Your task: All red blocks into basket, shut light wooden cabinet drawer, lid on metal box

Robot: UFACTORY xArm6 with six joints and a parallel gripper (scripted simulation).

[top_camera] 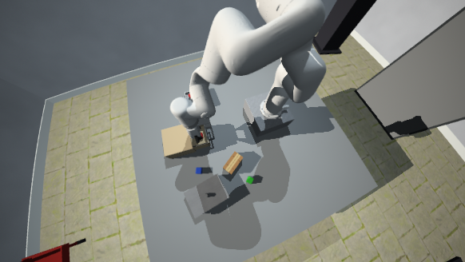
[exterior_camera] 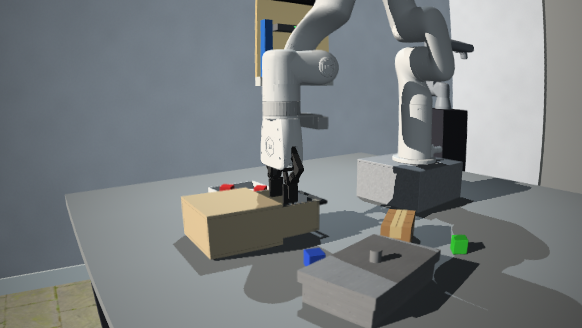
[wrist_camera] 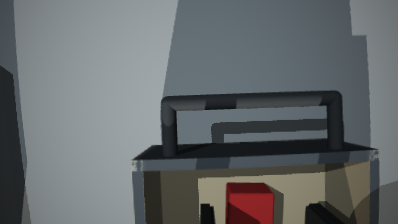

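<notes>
Now: the drawer 1 cm ahead of my hand and 5 cm below it. The rest, counted from my hand: blue block 3 cm ahead, 19 cm to the left, 7 cm below; then light wooden cabinet 7 cm ahead, 1 cm to the left, 5 cm below; then cardboard box 16 cm behind, 18 cm to the left, 5 cm below.
</notes>
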